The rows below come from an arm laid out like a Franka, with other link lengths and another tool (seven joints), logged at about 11 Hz.
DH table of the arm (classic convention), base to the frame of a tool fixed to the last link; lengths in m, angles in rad. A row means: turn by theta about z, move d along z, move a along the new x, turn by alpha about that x. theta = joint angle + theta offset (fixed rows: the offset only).
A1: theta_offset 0, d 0.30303, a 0, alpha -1.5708
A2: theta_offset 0, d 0, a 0, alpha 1.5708
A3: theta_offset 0, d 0.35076, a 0.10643, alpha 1.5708
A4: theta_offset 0, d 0, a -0.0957, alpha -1.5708
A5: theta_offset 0, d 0.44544, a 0, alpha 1.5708
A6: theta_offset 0, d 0, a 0.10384, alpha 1.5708
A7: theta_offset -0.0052, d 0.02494, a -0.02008, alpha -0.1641
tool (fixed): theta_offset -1.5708, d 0.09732, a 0, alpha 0
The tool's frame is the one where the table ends.
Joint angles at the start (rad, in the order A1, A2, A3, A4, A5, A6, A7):
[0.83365, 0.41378, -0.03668, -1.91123, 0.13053, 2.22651, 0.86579]
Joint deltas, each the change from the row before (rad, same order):
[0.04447, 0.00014, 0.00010, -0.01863, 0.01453, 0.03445, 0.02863]
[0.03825, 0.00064, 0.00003, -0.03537, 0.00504, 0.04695, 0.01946]
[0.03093, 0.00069, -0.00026, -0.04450, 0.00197, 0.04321, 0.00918]
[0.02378, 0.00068, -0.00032, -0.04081, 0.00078, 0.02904, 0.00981]
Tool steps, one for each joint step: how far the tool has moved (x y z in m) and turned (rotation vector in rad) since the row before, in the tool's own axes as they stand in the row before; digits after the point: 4 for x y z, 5 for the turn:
[0.0172, -0.0265, 0.0065, -0.00411, 0.01288, -0.00389]
[0.0101, -0.0242, 0.0147, -0.00883, 0.00449, -0.00994]
[0.0031, -0.0213, 0.0195, -0.00444, -0.00675, -0.01449]
[-0.0005, -0.0177, 0.0185, 0.00211, -0.01473, -0.00901]

